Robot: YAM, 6 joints.
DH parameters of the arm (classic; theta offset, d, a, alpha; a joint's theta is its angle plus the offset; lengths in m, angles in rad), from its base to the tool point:
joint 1: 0 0.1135 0.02 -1.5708
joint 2: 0 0 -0.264 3.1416
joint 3: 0.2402 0 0.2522 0
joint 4: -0.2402 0 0.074 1.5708
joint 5: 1.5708 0 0 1.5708
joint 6: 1.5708 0.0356 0 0
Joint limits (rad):
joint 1: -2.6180..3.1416
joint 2: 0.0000..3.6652
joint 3: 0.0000..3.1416
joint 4: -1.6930..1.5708
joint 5: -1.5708..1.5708
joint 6: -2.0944..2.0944
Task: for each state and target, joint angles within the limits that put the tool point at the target. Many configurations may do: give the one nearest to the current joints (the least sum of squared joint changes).
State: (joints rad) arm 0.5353 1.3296 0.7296 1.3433 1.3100 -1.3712
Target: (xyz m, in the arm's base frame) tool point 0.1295 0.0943 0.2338
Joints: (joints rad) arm 0.8505 1.0350 0.1626 1.4316 1.4078 -1.3712
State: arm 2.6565 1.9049 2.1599 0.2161 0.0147 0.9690
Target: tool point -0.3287 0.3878 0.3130
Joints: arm 2.2769 2.0802 1.7986 0.0933 0.0428 0.9690
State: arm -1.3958 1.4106 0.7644 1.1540 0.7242 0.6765
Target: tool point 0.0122 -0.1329 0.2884
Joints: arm -1.2871 0.7443 0.1893 1.4031 0.7981 0.6765
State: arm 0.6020 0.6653 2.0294 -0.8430 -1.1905 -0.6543
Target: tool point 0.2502 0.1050 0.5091
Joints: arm 0.2796 1.4474 1.8894 -0.7286 -1.1091 -0.6543
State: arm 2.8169 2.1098 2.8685 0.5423 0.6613 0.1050
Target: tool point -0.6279 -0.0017 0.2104
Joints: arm 3.1416 2.7856 2.5037 0.4230 -0.0477 0.1050
